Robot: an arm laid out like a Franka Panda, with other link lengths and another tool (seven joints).
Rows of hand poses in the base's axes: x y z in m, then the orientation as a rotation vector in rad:
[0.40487, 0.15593, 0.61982, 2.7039, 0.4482, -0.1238]
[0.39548, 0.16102, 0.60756, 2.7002, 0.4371, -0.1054]
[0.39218, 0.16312, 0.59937, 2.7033, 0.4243, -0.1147]
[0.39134, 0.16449, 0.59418, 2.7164, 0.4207, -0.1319]
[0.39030, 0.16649, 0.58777, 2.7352, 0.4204, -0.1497]
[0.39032, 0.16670, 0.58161, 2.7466, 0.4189, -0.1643]
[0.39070, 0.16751, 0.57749, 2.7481, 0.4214, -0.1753]
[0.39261, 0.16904, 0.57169, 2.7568, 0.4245, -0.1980]
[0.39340, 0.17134, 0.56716, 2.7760, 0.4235, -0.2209]
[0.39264, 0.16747, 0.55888, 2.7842, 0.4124, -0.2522]
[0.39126, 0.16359, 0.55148, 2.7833, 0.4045, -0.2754]
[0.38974, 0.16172, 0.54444, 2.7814, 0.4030, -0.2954]
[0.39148, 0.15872, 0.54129, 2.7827, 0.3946, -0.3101]
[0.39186, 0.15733, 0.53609, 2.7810, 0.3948, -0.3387]
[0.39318, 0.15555, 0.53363, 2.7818, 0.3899, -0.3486]
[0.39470, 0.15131, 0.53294, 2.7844, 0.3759, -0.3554]
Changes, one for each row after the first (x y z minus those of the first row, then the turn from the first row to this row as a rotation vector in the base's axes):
[-0.00939, 0.00509, -0.01226, -0.0040, -0.0150, -0.0044]
[-0.01269, 0.00719, -0.02045, -0.0039, -0.0103, -0.0150]
[-0.01353, 0.00856, -0.02564, 0.0070, 0.0025, -0.0218]
[-0.01457, 0.01056, -0.03205, 0.0241, 0.0168, -0.0273]
[-0.01455, 0.01077, -0.03821, 0.0341, 0.0278, -0.0321]
[-0.01417, 0.01158, -0.04233, 0.0353, 0.0360, -0.0321]
[-0.01226, 0.01311, -0.04813, 0.0430, 0.0530, -0.0345]
[-0.01147, 0.01541, -0.05266, 0.0605, 0.0704, -0.0411]
[-0.01223, 0.01154, -0.06094, 0.0655, 0.0909, -0.0541]
[-0.01361, 0.00766, -0.06834, 0.0627, 0.1056, -0.0626]
[-0.01513, 0.00579, -0.07538, 0.0601, 0.1189, -0.0662]
[-0.01339, 0.00279, -0.07853, 0.0598, 0.1279, -0.0741]
[-0.01301, 0.00140, -0.08373, 0.0578, 0.1475, -0.0777]
[-0.01169, -0.00038, -0.08619, 0.0577, 0.1536, -0.0825]
[-0.01017, -0.00462, -0.08688, 0.0582, 0.1564, -0.0933]

